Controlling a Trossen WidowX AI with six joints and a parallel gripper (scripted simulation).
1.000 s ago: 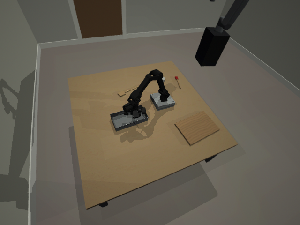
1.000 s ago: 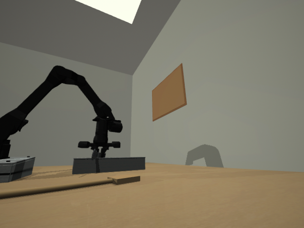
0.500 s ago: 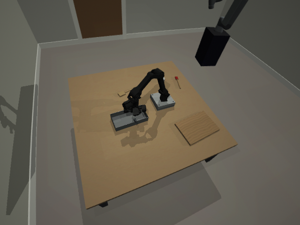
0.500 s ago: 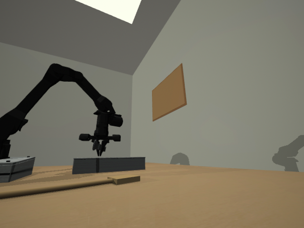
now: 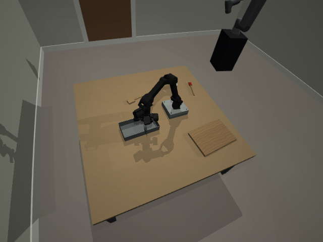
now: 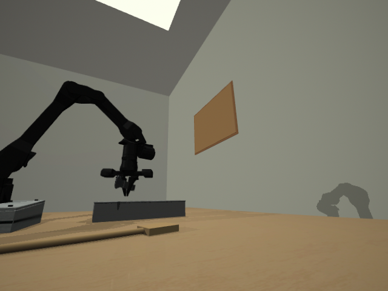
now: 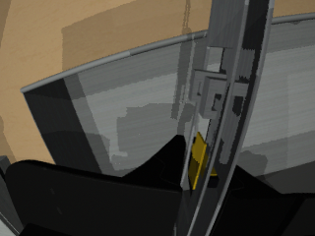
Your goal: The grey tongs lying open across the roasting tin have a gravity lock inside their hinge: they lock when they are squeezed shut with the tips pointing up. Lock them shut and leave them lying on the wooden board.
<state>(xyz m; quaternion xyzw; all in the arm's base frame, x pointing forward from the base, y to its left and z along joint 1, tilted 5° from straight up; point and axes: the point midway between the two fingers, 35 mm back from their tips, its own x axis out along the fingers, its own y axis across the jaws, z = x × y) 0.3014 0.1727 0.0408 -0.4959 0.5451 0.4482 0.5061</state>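
The wooden board lies 56 cm behind my gripper tip, 15 cm to the left of it and 7 cm below it. The rest, counted from my gripper tip: small white cylinder (38 cm behind, 51 cm to the right, 6 cm below); roasting tin (5 cm ahead, 1 cm to the right, 5 cm below); red-tipped brush (56 cm behind, 48 cm to the right, 7 cm below).
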